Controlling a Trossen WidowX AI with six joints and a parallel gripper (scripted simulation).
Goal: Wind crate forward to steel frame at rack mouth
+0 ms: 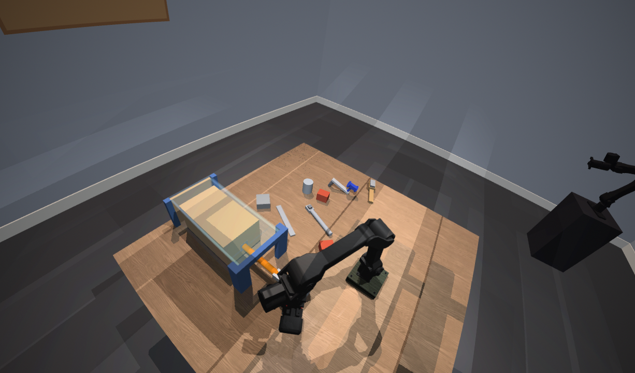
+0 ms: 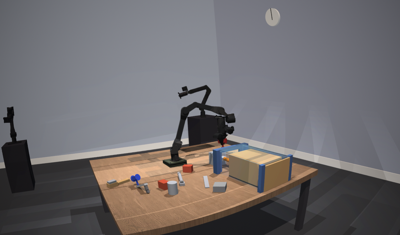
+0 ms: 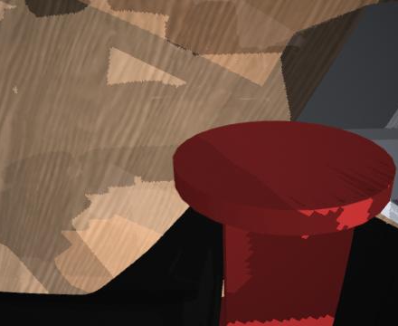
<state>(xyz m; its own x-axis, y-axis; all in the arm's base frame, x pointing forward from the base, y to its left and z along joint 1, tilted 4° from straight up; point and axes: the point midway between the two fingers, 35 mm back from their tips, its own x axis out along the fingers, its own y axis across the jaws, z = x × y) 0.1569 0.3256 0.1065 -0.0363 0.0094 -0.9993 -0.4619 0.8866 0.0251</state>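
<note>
My gripper tip is 30 mm to the left of the winch handle, 20 mm short of it and 10 mm above it. Also, from my gripper tip: red knob: 20 mm above; then grey winch: 100 mm to the right, 90 mm below, 30 mm ahead; then blue frame: 210 mm ahead, 100 mm to the right, 10 mm below.
</note>
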